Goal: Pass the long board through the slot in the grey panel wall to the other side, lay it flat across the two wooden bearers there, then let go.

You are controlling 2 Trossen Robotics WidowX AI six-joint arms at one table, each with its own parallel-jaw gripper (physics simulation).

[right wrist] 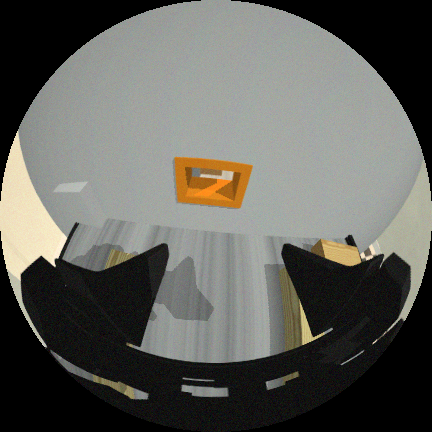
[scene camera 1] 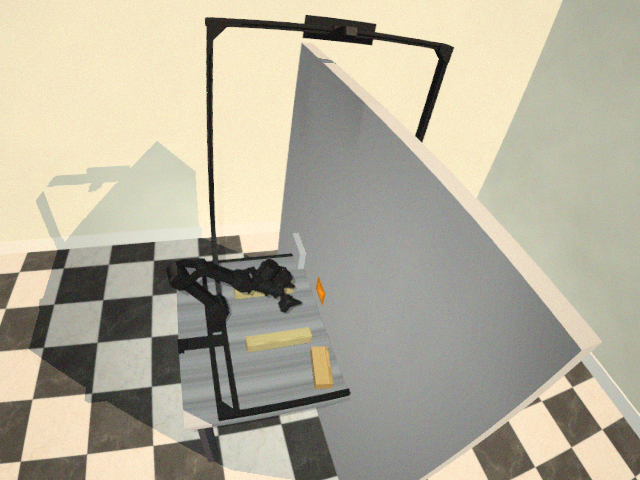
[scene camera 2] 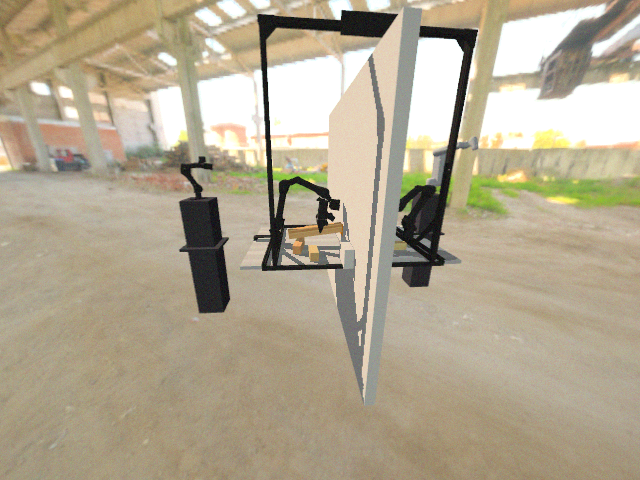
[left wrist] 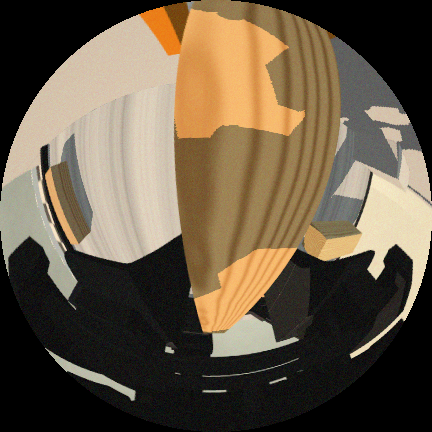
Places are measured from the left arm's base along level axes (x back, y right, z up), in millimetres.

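Pixels of known places: left gripper, fingertip midpoint: [scene camera 2: 320, 232]; right gripper, fingertip midpoint: [right wrist: 227, 250] [scene camera 1: 298, 294]; left arm's base, origin of the base link: [left wrist: 193, 309]; right arm's base, origin of the base link: [scene camera 1: 216, 325] [scene camera 2: 408, 237].
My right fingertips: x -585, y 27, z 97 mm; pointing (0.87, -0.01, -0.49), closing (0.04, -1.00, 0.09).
Ahead of a thing's pixels: the offset from my right fingertips to its top centre. "spot": to the spot under its first point.
The long board [scene camera 2: 310, 230] [left wrist: 240, 175] slants slightly, its right end raised near the grey panel wall [scene camera 1: 403, 232] [scene camera 2: 361, 144] [right wrist: 215, 90]. My left gripper [scene camera 2: 321, 228] [left wrist: 224, 232] is shut on it, above the table. The orange-rimmed slot @(spot: dx +110, dy +33, dz -38 mm) [scene camera 1: 320, 291] [left wrist: 162, 25] [right wrist: 212, 163] is partly behind the board in the left wrist view; the board's far end is hidden there. No board sticks out on the right arm's side. My right gripper [scene camera 1: 297, 292] [right wrist: 227, 250] is open and empty, facing the slot, above the bearers @(dx -101, dy -134, dz -73 mm) [scene camera 1: 279, 339] [right wrist: 292, 310]; the other bearer @(dx -111, dy +130, dz -73 mm) [scene camera 1: 248, 294] [right wrist: 120, 258] is partly hidden.
A wooden block @(dx +29, dy -281, dz -79 mm) [scene camera 1: 321, 367] [right wrist: 340, 252] lies near the panel on the bearer side. Two blocks @(dx +430, dy +100, dz -66 mm) [scene camera 2: 297, 246] @(dx +349, dy +231, dz -66 mm) [scene camera 2: 313, 252] lie below the board on the other side. A black frame [scene camera 1: 209, 139] [scene camera 2: 266, 103] stands around the table.
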